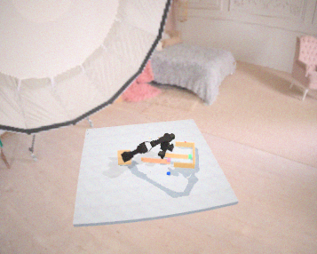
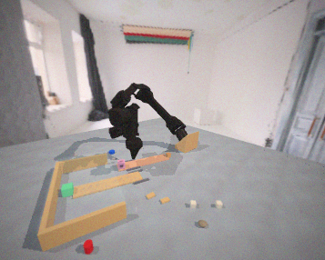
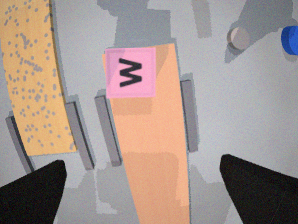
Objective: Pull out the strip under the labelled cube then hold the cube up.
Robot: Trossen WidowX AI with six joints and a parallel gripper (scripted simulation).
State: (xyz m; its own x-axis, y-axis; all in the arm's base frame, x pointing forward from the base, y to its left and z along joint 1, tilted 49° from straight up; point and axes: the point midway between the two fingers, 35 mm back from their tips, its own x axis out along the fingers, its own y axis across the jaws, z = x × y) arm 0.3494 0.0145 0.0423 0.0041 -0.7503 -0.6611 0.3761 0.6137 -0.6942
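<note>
The pink cube is 50 mm ahead of my gripper tip, 40 mm below it and 10 mm to the right of it. Also, from my gripper tip: red cylinder 260 mm ahead, 240 mm to the left, 50 mm below; then pale orange strip 60 mm below, 60 mm behind, 10 mm to the left; then blue cylinder 170 mm to the right, 60 mm below, 20 mm ahead.
</note>
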